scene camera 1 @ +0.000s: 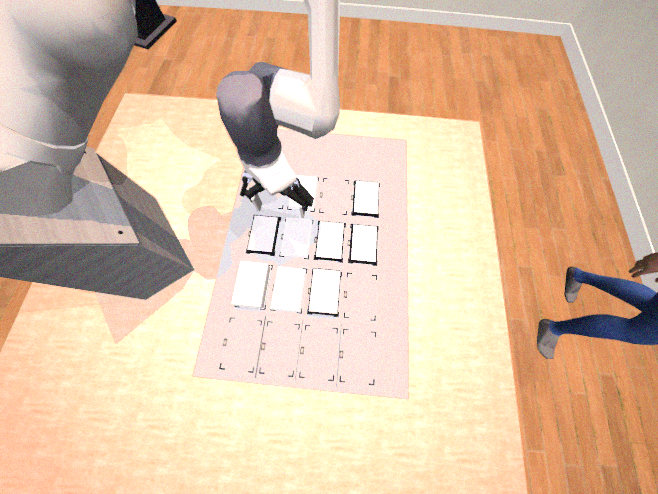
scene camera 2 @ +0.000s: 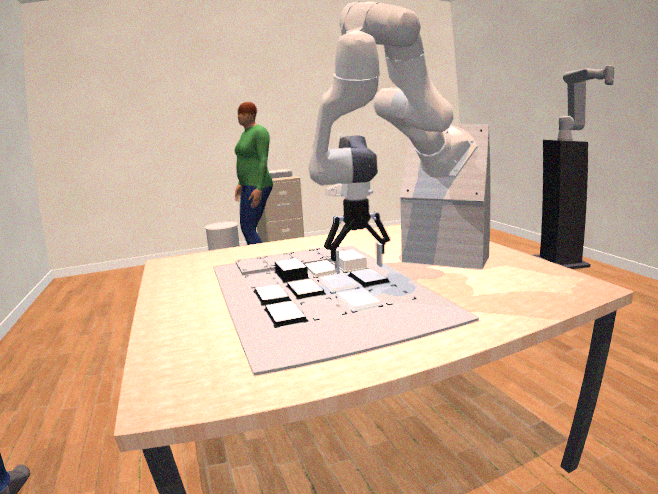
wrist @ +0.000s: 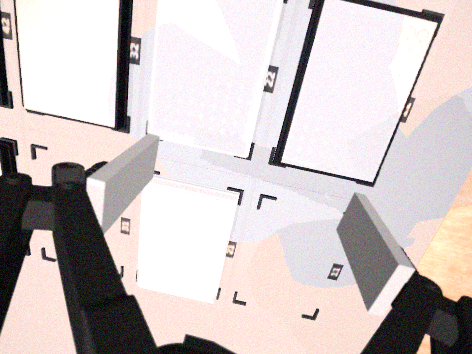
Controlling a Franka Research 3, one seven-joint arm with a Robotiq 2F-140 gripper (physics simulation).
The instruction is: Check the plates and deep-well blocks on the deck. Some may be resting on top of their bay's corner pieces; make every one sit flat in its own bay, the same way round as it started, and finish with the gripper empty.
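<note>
My gripper is open and empty, above the deck near bays 11 and 21. In the wrist view a white plate lies in bay 21, left of the space between the fingers, with corner pieces showing beside it. Beyond are a pale plate at bay 22, a black-edged plate at bay 12 and another at bay 32. I cannot tell whether each sits fully flat.
Black-edged plates stand at bay 41 and bay 42. The third row holds a tall white block, a white plate and a tall black-sided block.
</note>
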